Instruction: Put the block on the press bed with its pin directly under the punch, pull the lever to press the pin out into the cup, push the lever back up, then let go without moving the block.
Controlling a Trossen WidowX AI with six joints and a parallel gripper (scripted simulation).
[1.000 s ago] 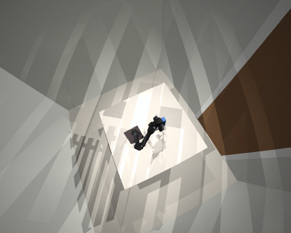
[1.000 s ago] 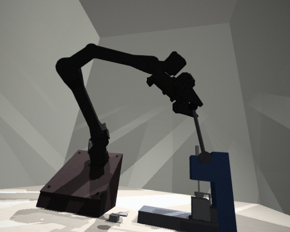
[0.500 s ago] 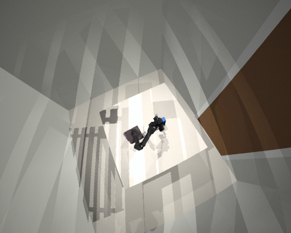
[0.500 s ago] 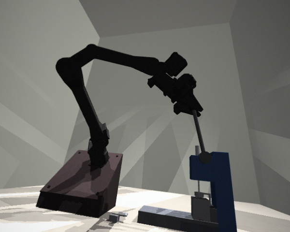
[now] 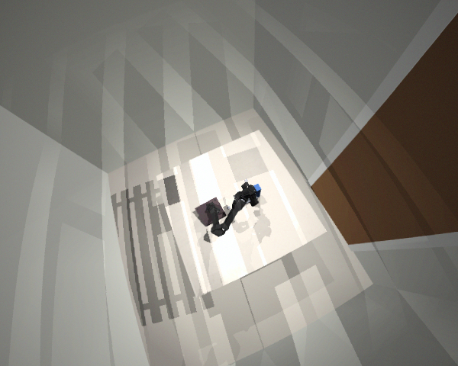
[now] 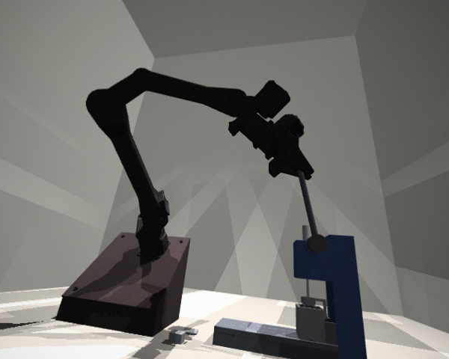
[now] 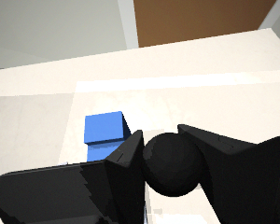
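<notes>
Right now the press lever is 1 cm behind my gripper tip, 1 cm to the left of it and 5 cm below it. Also, from my gripper tip: grey part: 24 cm behind, 2 cm to the left, 31 cm below; then thin punch rod: 7 cm to the left, 17 cm below.
</notes>
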